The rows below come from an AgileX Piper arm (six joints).
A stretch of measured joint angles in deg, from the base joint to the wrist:
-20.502, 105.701, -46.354, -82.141, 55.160, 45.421
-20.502, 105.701, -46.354, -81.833, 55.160, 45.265
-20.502, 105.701, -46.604, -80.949, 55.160, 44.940
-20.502, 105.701, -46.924, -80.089, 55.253, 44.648
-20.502, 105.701, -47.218, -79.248, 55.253, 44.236
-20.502, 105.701, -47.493, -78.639, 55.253, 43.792
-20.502, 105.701, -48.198, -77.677, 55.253, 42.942
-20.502, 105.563, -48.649, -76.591, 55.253, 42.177
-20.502, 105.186, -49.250, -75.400, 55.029, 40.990
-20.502, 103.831, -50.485, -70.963, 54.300, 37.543
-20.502, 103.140, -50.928, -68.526, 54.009, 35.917
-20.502, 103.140, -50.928, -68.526, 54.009, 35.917
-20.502, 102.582, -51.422, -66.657, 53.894, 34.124
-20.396, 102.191, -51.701, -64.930, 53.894, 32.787
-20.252, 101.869, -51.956, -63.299, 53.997, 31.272
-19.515, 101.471, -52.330, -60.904, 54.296, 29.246
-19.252, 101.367, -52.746, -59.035, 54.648, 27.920
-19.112, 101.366, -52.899, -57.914, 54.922, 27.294
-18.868, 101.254, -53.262, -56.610, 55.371, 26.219
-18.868, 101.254, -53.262, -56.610, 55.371, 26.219
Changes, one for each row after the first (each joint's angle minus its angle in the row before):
0.000, 0.000, 0.000, 0.308, 0.000, -0.156
0.000, 0.000, -0.250, 0.884, 0.000, -0.325
0.000, 0.000, -0.320, 0.860, 0.093, -0.292
0.000, 0.000, -0.294, 0.841, 0.000, -0.412
0.000, 0.000, -0.275, 0.609, 0.000, -0.444
0.000, 0.000, -0.705, 0.962, 0.000, -0.850
0.000, -0.138, -0.451, 1.086, 0.000, -0.765
0.000, -0.377, -0.601, 1.191, -0.224, -1.187
0.000, -1.355, -1.235, 4.437, -0.729, -3.447
0.000, -0.691, -0.443, 2.437, -0.291, -1.626
0.000, 0.000, 0.000, 0.000, 0.000, 0.000
0.000, -0.558, -0.494, 1.869, -0.115, -1.793
0.106, -0.391, -0.279, 1.727, 0.000, -1.337
0.144, -0.322, -0.255, 1.631, 0.103, -1.515
0.737, -0.398, -0.374, 2.395, 0.299, -2.026
0.263, -0.104, -0.416, 1.869, 0.352, -1.326
0.140, -0.001, -0.153, 1.121, 0.274, -0.626
0.244, -0.112, -0.363, 1.304, 0.449, -1.075
0.000, 0.000, 0.000, 0.000, 0.000, 0.000

